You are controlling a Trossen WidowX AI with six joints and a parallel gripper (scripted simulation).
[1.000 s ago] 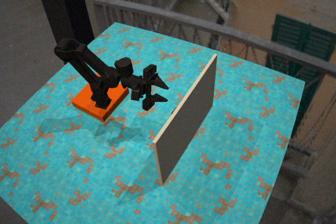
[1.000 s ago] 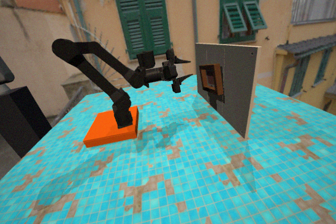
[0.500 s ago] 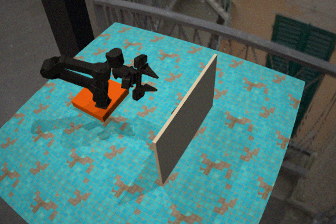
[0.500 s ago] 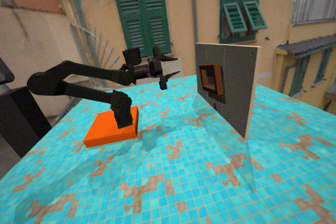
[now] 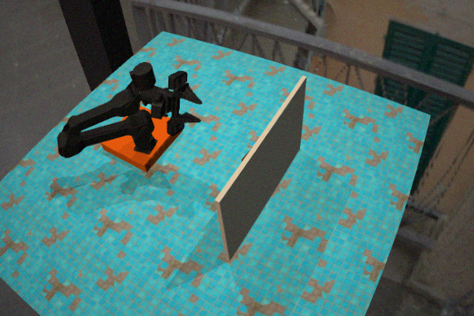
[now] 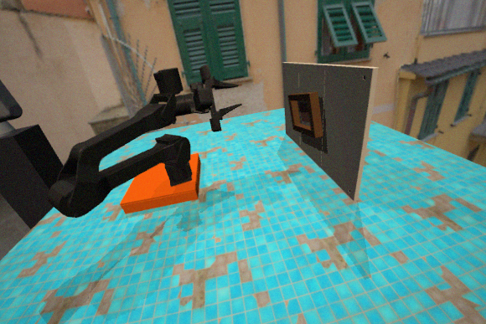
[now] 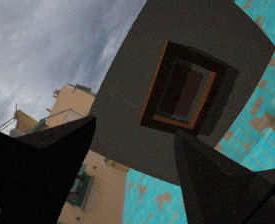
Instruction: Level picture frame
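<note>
The brown picture frame lies 190 mm ahead of my gripper tip, 90 mm below it and 60 mm to the right of it. Also, from my gripper tip: wall panel (200 mm ahead, 100 mm below, 60 mm to the right).
</note>
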